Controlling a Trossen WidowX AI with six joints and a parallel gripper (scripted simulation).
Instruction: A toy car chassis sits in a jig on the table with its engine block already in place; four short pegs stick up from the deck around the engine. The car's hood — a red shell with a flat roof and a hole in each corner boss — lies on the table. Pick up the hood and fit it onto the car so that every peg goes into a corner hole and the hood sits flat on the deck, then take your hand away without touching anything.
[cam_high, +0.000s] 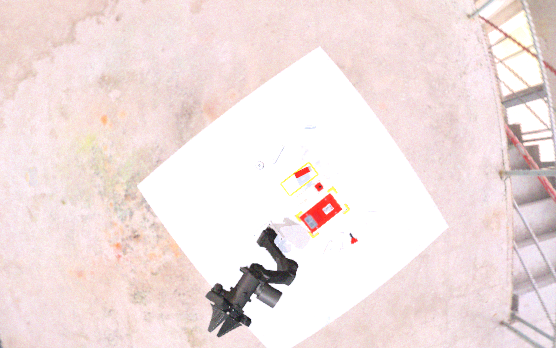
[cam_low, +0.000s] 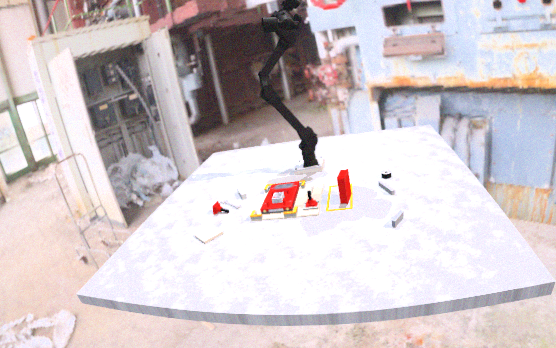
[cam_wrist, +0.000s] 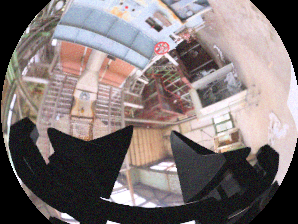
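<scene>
Right now the red hood is 53 cm ahead of my gripper tip, 11 cm to the left of it and 69 cm below it. The rest, counted from my gripper tip: pale flat piece: 64 cm ahead, 35 cm to the right, 73 cm below; black ring: 41 cm ahead, 29 cm to the left, 72 cm below.
</scene>
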